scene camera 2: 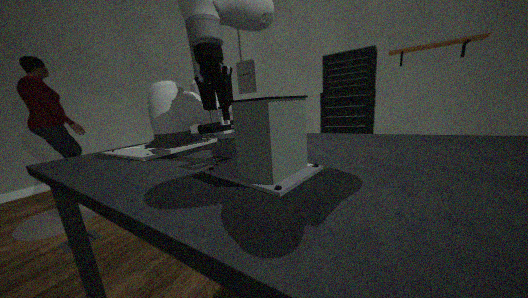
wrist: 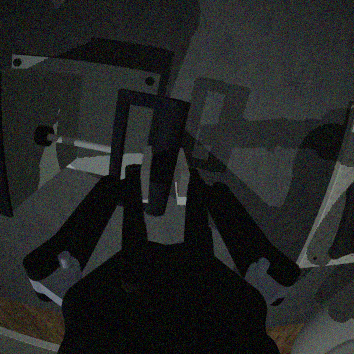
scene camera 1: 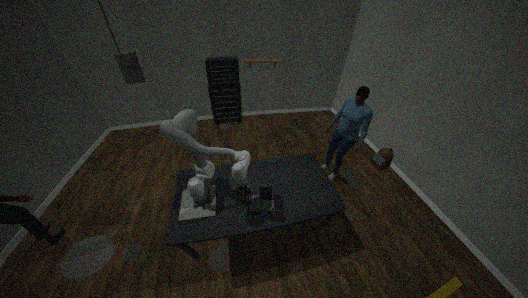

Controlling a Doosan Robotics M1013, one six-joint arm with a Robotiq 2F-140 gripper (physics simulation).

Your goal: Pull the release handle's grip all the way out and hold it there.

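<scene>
The release handle (wrist: 169, 130) (scene camera 2: 215, 128) is a black rectangular loop with a thick grip bar. In the wrist view a bright rod (wrist: 92, 145) runs between the loop and a black collar (wrist: 44, 135) on the housing, so the loop stands off from the housing wall. The housing (scene camera 2: 287, 142) (scene camera 1: 265, 193) is a pale box with a dark top on a bolted base plate (scene camera 2: 300, 176). My gripper (wrist: 162, 158) (scene camera 2: 218, 112) (scene camera 1: 243, 194) points down beside the box and is shut on the handle's grip, one finger on each side. Dark fingers and dim light hide the exact contact.
The housing and my arm's light mounting plate (scene camera 1: 197, 214) (scene camera 2: 120, 151) stand on the dark table (scene camera 1: 305, 182) (scene camera 2: 425, 200), with the gripper between them. A person in blue (scene camera 1: 352, 120) stands past the table's far right end. A person in red (scene camera 2: 42, 102) stands at the left.
</scene>
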